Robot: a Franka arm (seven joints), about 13 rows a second.
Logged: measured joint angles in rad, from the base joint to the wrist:
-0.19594 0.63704 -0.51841 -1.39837 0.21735 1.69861 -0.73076
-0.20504 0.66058 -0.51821 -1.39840 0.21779 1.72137 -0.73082
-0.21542 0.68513 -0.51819 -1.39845 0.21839 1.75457 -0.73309
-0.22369 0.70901 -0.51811 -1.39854 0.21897 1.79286 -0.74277
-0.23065 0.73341 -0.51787 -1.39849 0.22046 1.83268 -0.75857
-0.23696 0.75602 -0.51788 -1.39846 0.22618 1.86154 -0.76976
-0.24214 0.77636 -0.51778 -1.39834 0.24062 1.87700 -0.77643
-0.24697 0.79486 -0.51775 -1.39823 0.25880 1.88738 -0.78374
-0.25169 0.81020 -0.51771 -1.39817 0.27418 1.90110 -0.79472
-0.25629 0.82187 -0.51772 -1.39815 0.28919 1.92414 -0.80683
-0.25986 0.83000 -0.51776 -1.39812 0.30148 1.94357 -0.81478
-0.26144 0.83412 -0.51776 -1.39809 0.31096 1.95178 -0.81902
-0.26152 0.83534 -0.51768 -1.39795 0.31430 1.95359 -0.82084
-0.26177 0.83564 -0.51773 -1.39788 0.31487 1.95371 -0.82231
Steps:
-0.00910 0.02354 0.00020 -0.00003 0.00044 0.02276 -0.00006
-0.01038 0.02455 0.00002 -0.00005 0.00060 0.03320 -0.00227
-0.00827 0.02388 0.00008 -0.00009 0.00058 0.03829 -0.00968
-0.00696 0.02440 0.00024 0.00005 0.00149 0.03982 -0.01580
-0.00631 0.02261 -0.00001 0.00003 0.00572 0.02886 -0.01119
-0.00518 0.02034 0.00010 0.00012 0.01444 0.01546 -0.00667
-0.00483 0.01850 0.00003 0.00011 0.01818 0.01038 -0.00731
-0.00472 0.01534 0.00004 0.00006 0.01538 0.01372 -0.01098
-0.00460 0.01167 -0.00001 0.00002 0.01501 0.02304 -0.01211
-0.00357 0.00813 -0.00004 0.00003 0.01229 0.01943 -0.00795
-0.00158 0.00412 0.00000 0.00003 0.00948 0.00821 -0.00424
-0.00008 0.00122 0.00008 0.00014 0.00334 0.00181 -0.00182
-0.00025 0.00030 -0.00005 0.00007 0.00057 0.00012 -0.00147

